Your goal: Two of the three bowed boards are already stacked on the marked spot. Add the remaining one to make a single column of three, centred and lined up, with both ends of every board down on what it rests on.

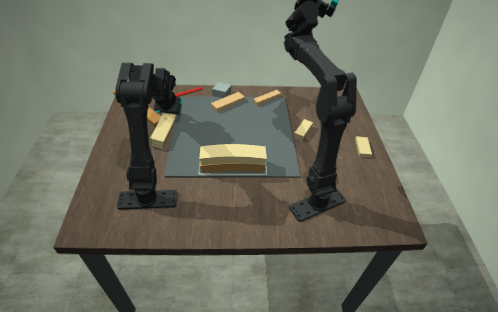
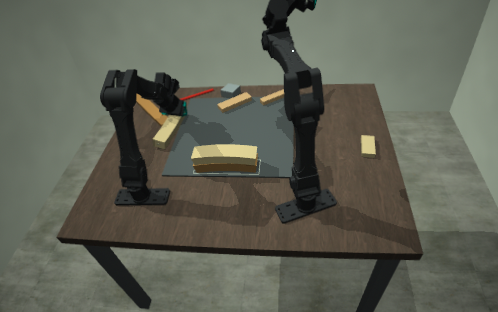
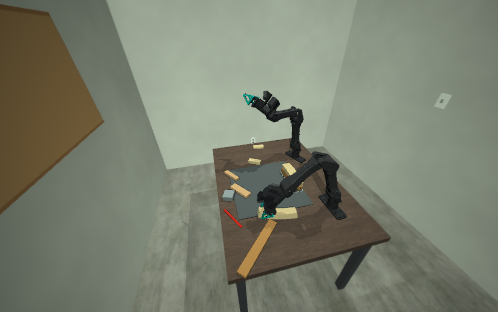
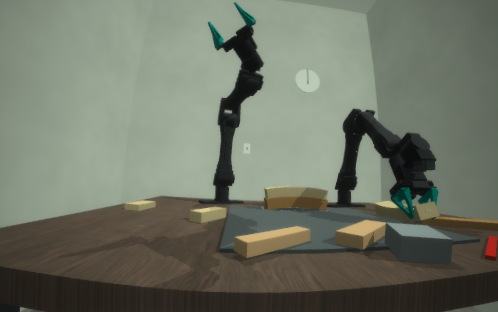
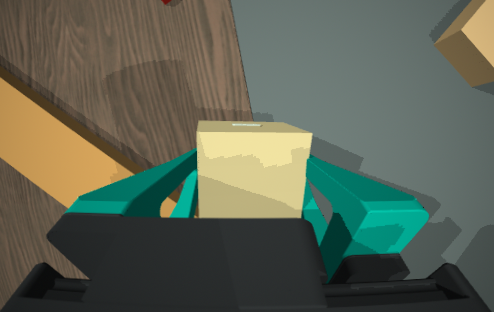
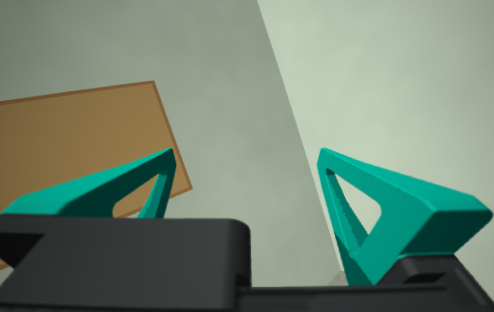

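Where they show: left gripper, between the fingertips: (image 1: 173, 111) (image 2: 180, 113) (image 3: 261, 214) (image 4: 423, 218) (image 5: 246, 155); right gripper, between the fingertips: (image 3: 246, 94) (image 4: 221, 12) (image 6: 246, 156); left arm's base, origin of its link: (image 1: 147, 200) (image 2: 142, 197) (image 3: 331, 206) (image 4: 344, 206); right arm's base, origin of its link: (image 1: 317, 204) (image 2: 305, 206) (image 3: 295, 156) (image 4: 221, 202).
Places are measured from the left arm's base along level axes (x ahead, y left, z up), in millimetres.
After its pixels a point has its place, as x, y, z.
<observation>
The remaining bowed board (image 1: 161, 133) @[296, -27, 45] (image 2: 167, 134) @[302, -38, 39] (image 3: 286, 213) @[324, -5, 47] (image 5: 252, 172) @[457, -61, 59] is pale yellow and lies at the left edge of the grey mat (image 1: 240, 120) @[411, -351, 6]. My left gripper (image 5: 246, 155) @[463, -60, 23] (image 4: 421, 212) @[463, -60, 23] is shut on this board near its far end, one finger at each side face. Two bowed boards are stacked on the marked spot at the mat's front: a pale upper board (image 1: 233, 152) @[126, -303, 93] (image 2: 224, 152) @[127, -306, 92] (image 4: 296, 193) @[168, -310, 68] over a brown lower board (image 1: 233, 168) @[106, -302, 31] (image 2: 225, 166) @[106, -304, 41] (image 4: 295, 203) @[170, -313, 31], both arched upward in the middle. My right gripper (image 6: 246, 156) @[387, -619, 593] (image 4: 225, 15) @[387, -619, 593] is open and empty, raised high above the table.
A long orange plank (image 3: 257, 249) @[553, 136, 19] lies close to the held board's far end. A red stick (image 3: 232, 218) @[637, -98, 5], a grey block (image 4: 418, 242) @[651, -303, 29] and two tan blocks (image 1: 228, 101) @[523, -304, 27] (image 1: 267, 97) @[549, -486, 27] lie at the back. Two pale blocks (image 1: 303, 129) @[316, -608, 26] (image 1: 364, 146) @[210, -845, 19] lie at the right.
</observation>
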